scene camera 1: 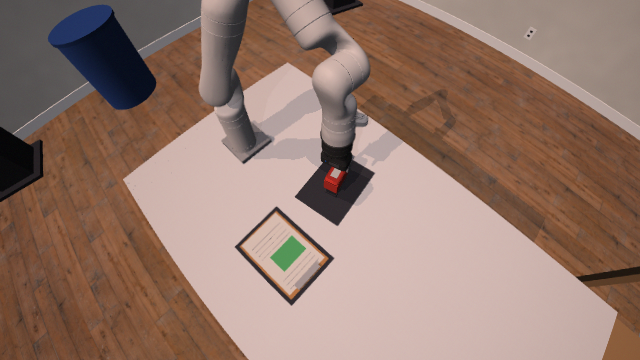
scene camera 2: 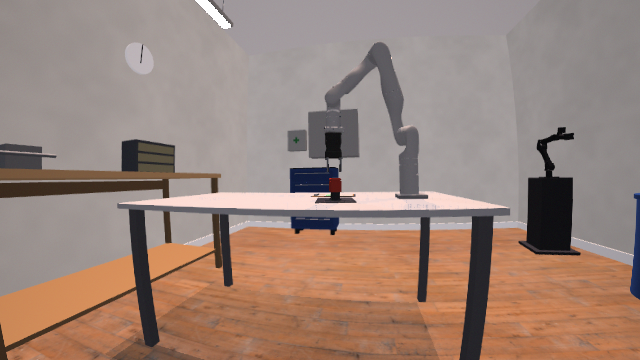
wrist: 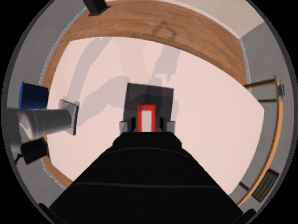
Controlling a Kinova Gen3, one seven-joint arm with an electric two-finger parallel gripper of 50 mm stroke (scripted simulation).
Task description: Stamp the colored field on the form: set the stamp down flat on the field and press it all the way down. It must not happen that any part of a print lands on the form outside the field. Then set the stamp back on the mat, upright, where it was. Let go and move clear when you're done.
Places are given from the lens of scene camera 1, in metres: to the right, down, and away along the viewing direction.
clipboard (scene camera 1: 283, 254): -0.11, 0.22, 0.75
